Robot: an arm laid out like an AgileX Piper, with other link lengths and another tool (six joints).
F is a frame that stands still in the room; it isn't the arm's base.
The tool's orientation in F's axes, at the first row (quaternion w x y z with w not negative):
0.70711, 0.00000, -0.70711, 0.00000
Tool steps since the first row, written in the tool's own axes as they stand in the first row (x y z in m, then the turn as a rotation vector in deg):
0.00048, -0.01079, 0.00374, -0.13, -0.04, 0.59
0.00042, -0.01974, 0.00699, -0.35, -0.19, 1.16
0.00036, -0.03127, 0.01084, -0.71, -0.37, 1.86
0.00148, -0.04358, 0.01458, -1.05, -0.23, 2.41
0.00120, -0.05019, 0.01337, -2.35, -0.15, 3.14
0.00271, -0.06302, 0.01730, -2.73, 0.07, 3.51
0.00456, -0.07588, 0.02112, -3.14, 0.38, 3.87
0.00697, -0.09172, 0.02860, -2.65, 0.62, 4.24
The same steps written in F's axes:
-0.00374, -0.01079, 0.00048, -0.59, -0.04, -0.13
-0.00699, -0.01974, 0.00042, -1.16, -0.19, -0.35
-0.01084, -0.03127, 0.00036, -1.86, -0.37, -0.71
-0.01458, -0.04358, 0.00148, -2.41, -0.23, -1.05
-0.01337, -0.05019, 0.00120, -3.14, -0.15, -2.35
-0.01730, -0.06302, 0.00271, -3.51, 0.07, -2.73
-0.02112, -0.07588, 0.00456, -3.87, 0.38, -3.14
-0.02860, -0.09172, 0.00697, -4.24, 0.62, -2.65

